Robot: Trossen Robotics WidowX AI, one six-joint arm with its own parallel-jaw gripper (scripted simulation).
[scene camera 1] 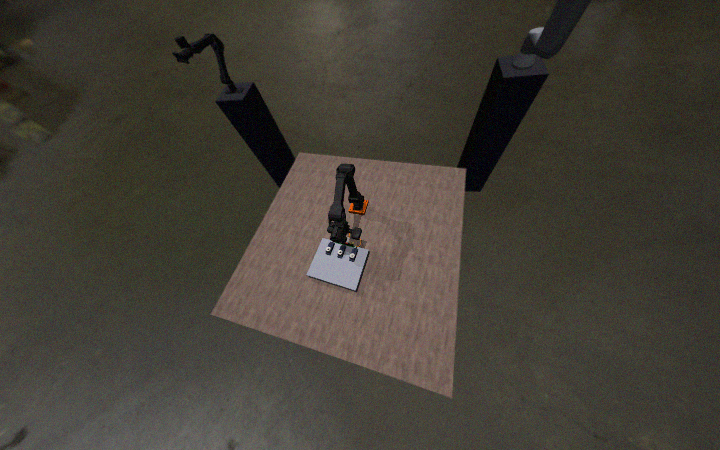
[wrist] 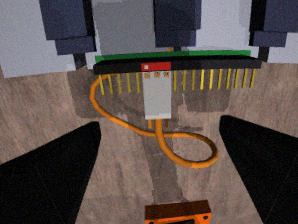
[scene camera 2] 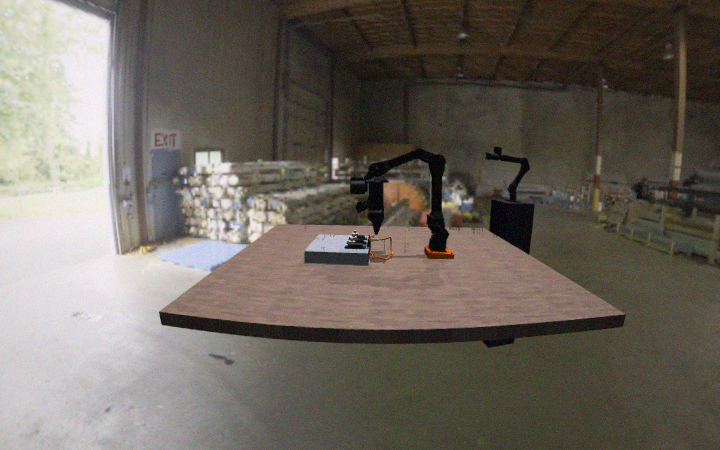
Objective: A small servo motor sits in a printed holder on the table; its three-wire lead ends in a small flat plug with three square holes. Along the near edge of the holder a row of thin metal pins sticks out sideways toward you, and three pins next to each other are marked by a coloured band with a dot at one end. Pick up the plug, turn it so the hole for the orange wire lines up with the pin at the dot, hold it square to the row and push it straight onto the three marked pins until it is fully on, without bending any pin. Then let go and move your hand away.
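Grey printed holder [scene camera 2: 325,249], [scene camera 1: 353,275]: same spot.
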